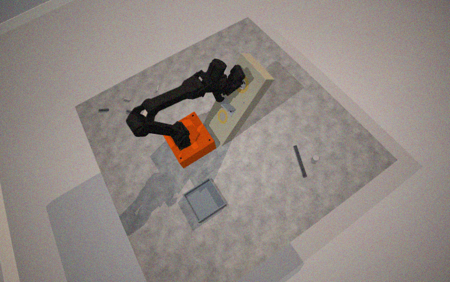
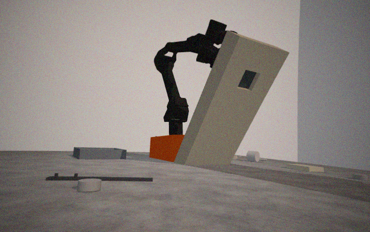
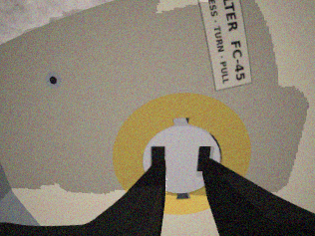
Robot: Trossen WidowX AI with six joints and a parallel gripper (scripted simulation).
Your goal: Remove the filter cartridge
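Right now the white round filter cartridge is 20 mm ahead of my gripper tip and 10 mm below it.
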